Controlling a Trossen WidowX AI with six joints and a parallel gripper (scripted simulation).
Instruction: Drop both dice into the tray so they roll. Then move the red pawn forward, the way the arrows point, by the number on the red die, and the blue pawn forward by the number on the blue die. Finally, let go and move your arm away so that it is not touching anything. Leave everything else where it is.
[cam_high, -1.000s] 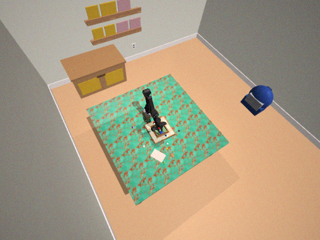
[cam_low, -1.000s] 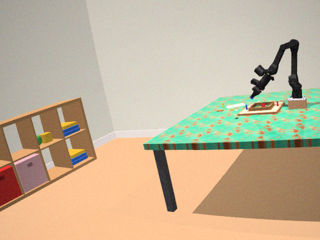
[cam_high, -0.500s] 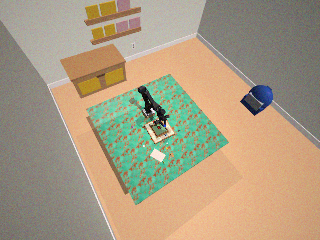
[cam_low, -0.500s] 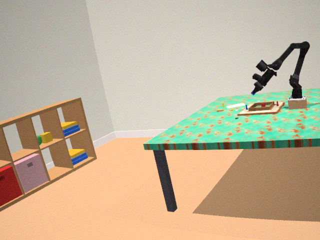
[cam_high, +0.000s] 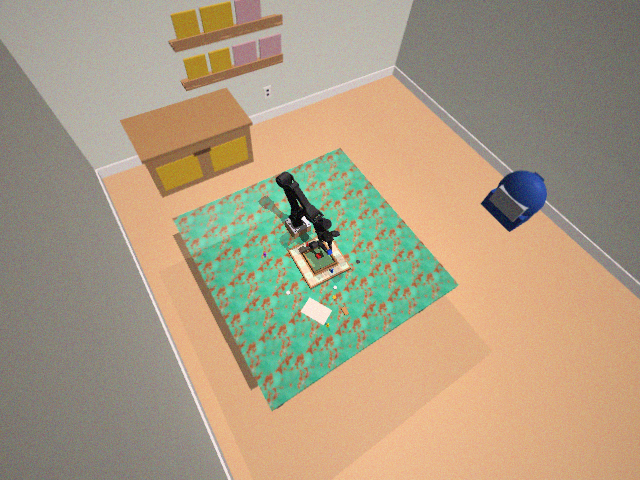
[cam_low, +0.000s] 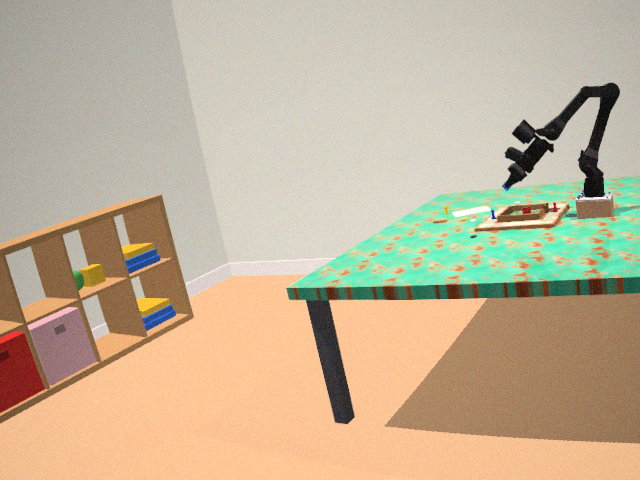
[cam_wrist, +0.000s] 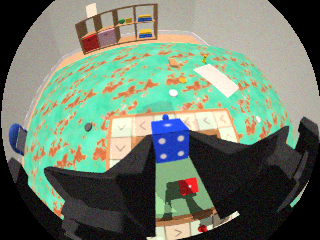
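The red pawn is 15 cm behind my gripper tip, 6 cm to the right of it and 10 cm below it. Also, from my gripper tip: orange disc: 22 cm ahead, 7 cm to the right, 13 cm below; then tray: 4 cm behind, 4 cm to the right, 12 cm below; then blue pawn: 7 cm ahead, 1 cm to the right, 10 cm below.
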